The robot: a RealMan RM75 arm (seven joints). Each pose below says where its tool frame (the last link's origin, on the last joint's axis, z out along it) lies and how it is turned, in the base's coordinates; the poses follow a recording.
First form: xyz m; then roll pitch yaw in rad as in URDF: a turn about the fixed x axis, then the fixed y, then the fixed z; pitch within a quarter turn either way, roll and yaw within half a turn.
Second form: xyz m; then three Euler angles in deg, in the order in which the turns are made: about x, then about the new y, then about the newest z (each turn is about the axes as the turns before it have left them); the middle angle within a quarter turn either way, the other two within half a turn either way. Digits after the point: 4 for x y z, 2 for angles.
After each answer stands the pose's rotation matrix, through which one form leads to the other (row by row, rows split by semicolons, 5 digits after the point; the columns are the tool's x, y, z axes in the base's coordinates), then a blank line. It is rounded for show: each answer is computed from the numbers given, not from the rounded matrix.
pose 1, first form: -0.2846 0.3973 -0.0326 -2.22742 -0.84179 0.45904
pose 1, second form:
-0.2846 0.3973 -0.0326 -114.04 3.28 -53.26
0.59717 0.80007 0.05721; 0.29515 -0.28550 0.91180; 0.74584 -0.52761 -0.40664

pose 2, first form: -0.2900 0.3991 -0.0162 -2.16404 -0.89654 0.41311
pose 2, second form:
-0.2900 0.3991 -0.0162 -110.48 3.85 -55.03
0.57180 0.81765 0.06712; 0.25064 -0.25200 0.93471; 0.78117 -0.51764 -0.34903

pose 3, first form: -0.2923 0.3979 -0.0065 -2.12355 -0.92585 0.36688
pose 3, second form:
-0.2923 0.3979 -0.0065 -108.47 4.95 -55.72
0.56115 0.82320 0.08636; 0.21564 -0.24613 0.94495; 0.79913 -0.51163 -0.31563

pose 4, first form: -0.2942 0.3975 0.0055 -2.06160 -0.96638 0.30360
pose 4, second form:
-0.2942 0.3975 0.0055 -105.63 6.11 -56.95
0.54229 0.83342 0.10643; 0.16989 -0.23282 0.95756; 0.82283 -0.50120 -0.26785

